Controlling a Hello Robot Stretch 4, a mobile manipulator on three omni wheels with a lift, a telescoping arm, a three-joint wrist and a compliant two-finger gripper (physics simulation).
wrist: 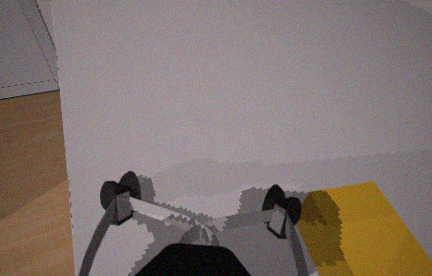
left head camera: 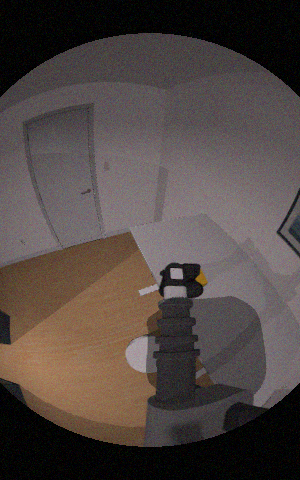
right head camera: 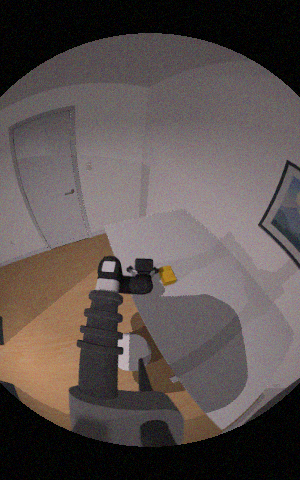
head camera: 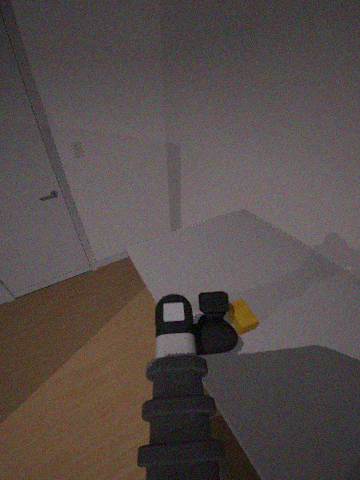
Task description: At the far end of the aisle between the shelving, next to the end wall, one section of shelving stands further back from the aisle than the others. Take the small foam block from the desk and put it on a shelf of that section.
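Pixels of known places: gripper, between the fingertips: (wrist: 203,195); robot's base, origin of its link: (left head camera: 146,352) (right head camera: 130,350).
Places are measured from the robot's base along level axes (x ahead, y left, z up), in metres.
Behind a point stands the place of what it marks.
The small foam block (head camera: 243,316) {x 0.422, y -0.212, z 0.967 m} (left head camera: 201,278) {x 0.423, y -0.222, z 0.967 m} (right head camera: 168,275) {x 0.421, y -0.218, z 0.967 m} (wrist: 372,225) {x 0.448, y -0.214, z 0.967 m} is yellow and lies on the pale grey desk (head camera: 200,260) {x 0.733, y -0.125, z 0.922 m} (left head camera: 170,240) {x 0.741, y -0.081, z 0.922 m} (right head camera: 145,232) {x 0.788, y -0.100, z 0.922 m} (wrist: 225,100) {x 0.626, y -0.103, z 0.922 m}, near its left long edge. My gripper (right head camera: 144,270) {x 0.481, y -0.086, z 0.927 m} (wrist: 203,195) {x 0.481, y -0.086, z 0.927 m} points down over the desk, left of the block. Its fingers stand wide apart with nothing between them. In the wrist view the right fingertip is close to the block's left side, and a shadow falls on the block. The wrist hides most of the fingers in the head view. The set-back shelving section does not show in these views.
A closed door (head camera: 35,200) {x 1.573, y 1.072, z 0.876 m} (left head camera: 65,175) {x 1.516, y 1.184, z 1.173 m} (right head camera: 47,175) {x 1.505, y 1.206, z 1.208 m} is in the wall beyond the desk. A framed picture (right head camera: 287,210) {x 0.482, y -0.824, z 1.421 m} hangs on the right wall. Wooden floor (head camera: 90,375) {x 0.618, y 0.620, z -0.028 m} (left head camera: 75,320) {x 0.231, y 0.861, z -0.028 m} lies left of the desk. Dark objects (left head camera: 4,327) {x -0.383, y 1.970, z 0.079 m} show at the left edge.
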